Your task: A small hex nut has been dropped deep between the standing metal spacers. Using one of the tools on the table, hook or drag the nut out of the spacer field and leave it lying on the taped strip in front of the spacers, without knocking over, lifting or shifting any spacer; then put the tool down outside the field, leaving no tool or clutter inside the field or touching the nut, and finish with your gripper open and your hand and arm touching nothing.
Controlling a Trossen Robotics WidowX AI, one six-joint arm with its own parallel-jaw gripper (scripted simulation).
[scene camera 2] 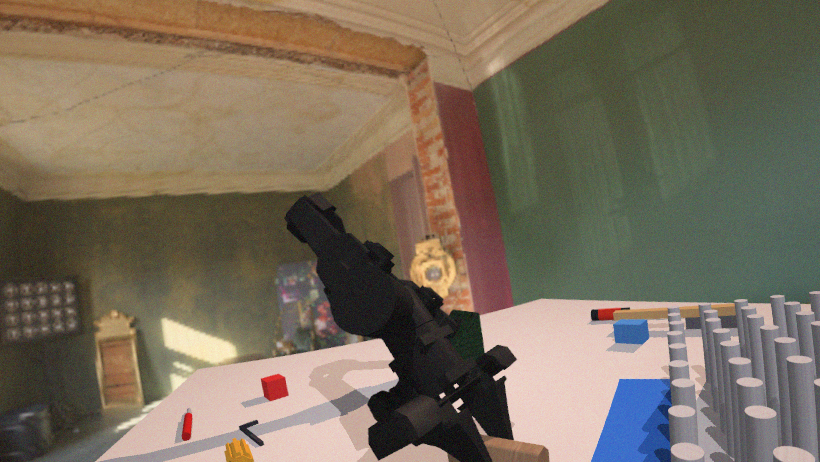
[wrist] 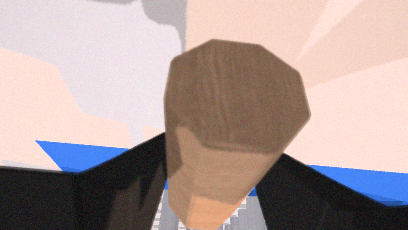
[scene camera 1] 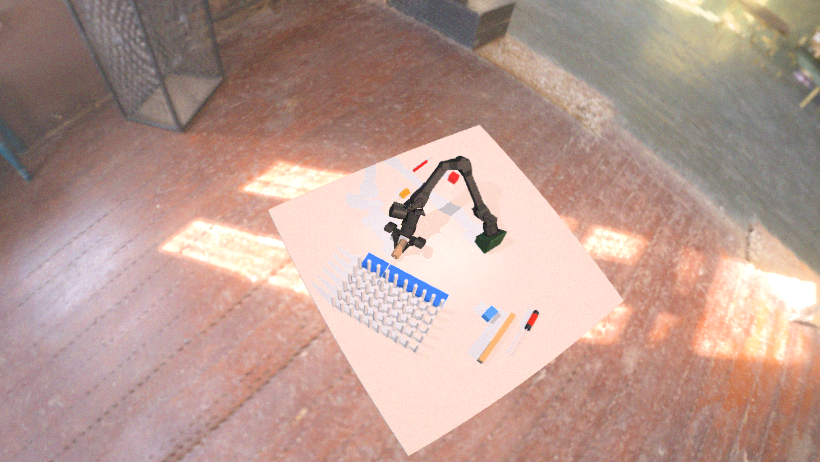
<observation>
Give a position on a blue taped strip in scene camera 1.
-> At 402,276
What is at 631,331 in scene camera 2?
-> A blue cube.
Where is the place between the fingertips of my gripper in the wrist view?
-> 212,146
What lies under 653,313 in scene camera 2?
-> A long wooden stick.
</observation>
